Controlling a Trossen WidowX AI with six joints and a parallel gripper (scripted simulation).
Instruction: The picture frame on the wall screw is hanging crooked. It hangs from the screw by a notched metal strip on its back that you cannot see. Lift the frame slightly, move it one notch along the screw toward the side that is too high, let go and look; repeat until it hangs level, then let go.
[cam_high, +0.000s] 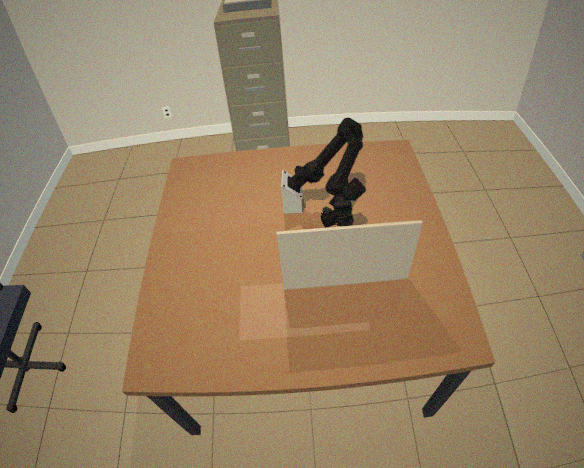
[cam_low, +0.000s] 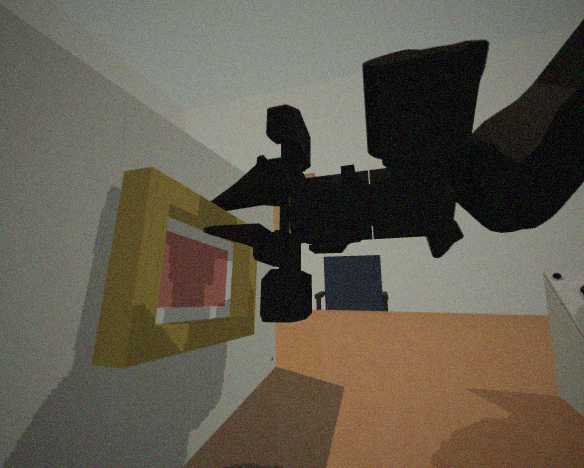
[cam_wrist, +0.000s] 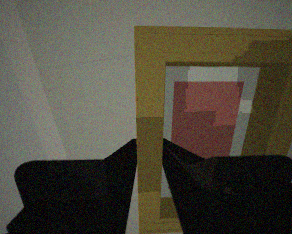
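Right now my gripper tip is 5 cm above the picture frame and 1 cm to the right of it. Also, from my gripper tip: grey wall panel 7 cm below, 2 cm ahead.
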